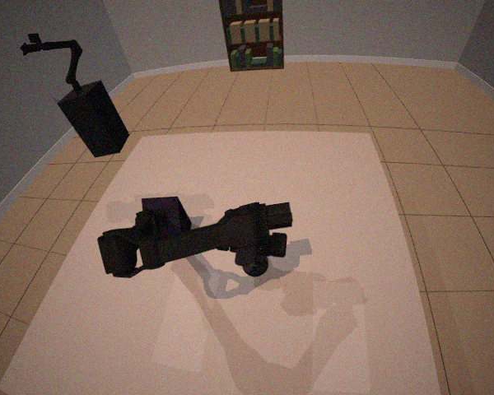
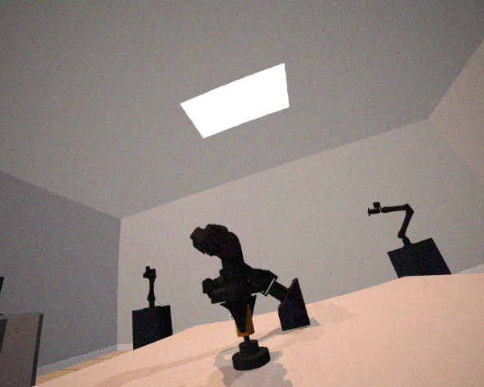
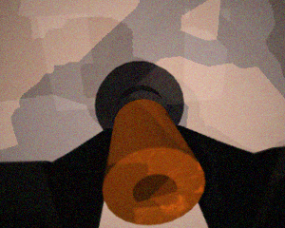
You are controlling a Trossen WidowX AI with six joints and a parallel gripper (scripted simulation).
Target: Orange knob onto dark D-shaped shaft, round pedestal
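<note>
My gripper tip is 2 cm below the orange knob. Also, from my gripper tip: round pedestal 4 cm below.
</note>
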